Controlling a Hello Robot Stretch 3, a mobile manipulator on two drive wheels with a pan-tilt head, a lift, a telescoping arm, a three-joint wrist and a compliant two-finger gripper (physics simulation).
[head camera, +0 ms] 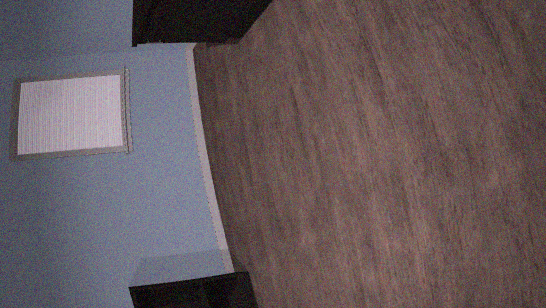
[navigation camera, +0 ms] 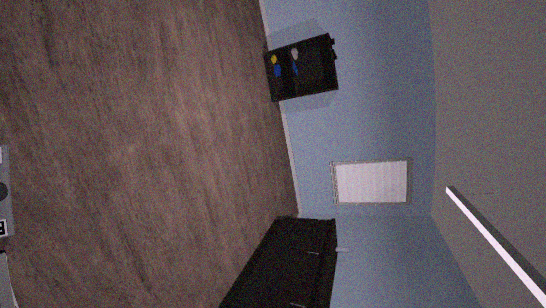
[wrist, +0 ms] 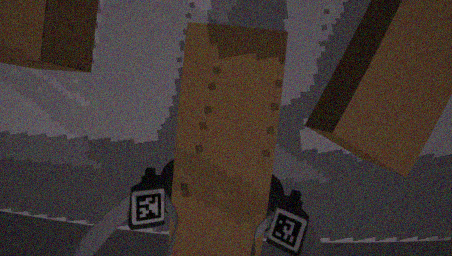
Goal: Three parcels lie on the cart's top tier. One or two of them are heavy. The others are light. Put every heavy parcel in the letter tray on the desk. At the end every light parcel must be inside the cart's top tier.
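Frame: origin at the robot's base, x back, y right, z up, level; centimetres.
Where they show: gripper, fingertip midpoint: (wrist: 222, 185).
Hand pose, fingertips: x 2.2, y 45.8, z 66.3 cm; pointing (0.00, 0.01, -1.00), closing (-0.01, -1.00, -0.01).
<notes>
Things, the pixels of their centre, and the offset from my fingertips. "spot": a spot on its surface instead. Level surfaces: height alone.
- middle parcel, body centre: (wrist: 226, 144) dz +2.6, dx +3.6, dy +0.1 cm
- second parcel, surface spot: (wrist: 45, 35) spot: dz +4.9, dx +8.8, dy +11.4 cm
- third parcel, body centre: (wrist: 396, 60) dz +2.5, dx +10.5, dy -10.2 cm
- grey top tier, surface height: dz -0.1 cm
- Wooden floor, surface height: dz -66.3 cm
Three brown box parcels show in the wrist view. The middle parcel (wrist: 235, 115) lies lengthwise between my fingers. A second parcel (wrist: 45, 35) is at the upper left, and a third parcel (wrist: 390, 90) lies slanted at the right. They are over the grey top tier (wrist: 130, 110) of the cart. My gripper (wrist: 222, 185) is shut on the middle parcel, with a fingertip against each long side. The parcel's near end runs out of the picture. I cannot tell whether it is clear of the tier. The letter tray does not show in these views.
A dark shelf unit (navigation camera: 333, 65) with yellow, blue and white items stands against the blue wall. A long dark cabinet (navigation camera: 285, 265) stands farther along. A window (head camera: 70, 115) (navigation camera: 372, 181) is in the wall. Wooden floor (head camera: 375, 150) (navigation camera: 150, 125) stretches before them.
</notes>
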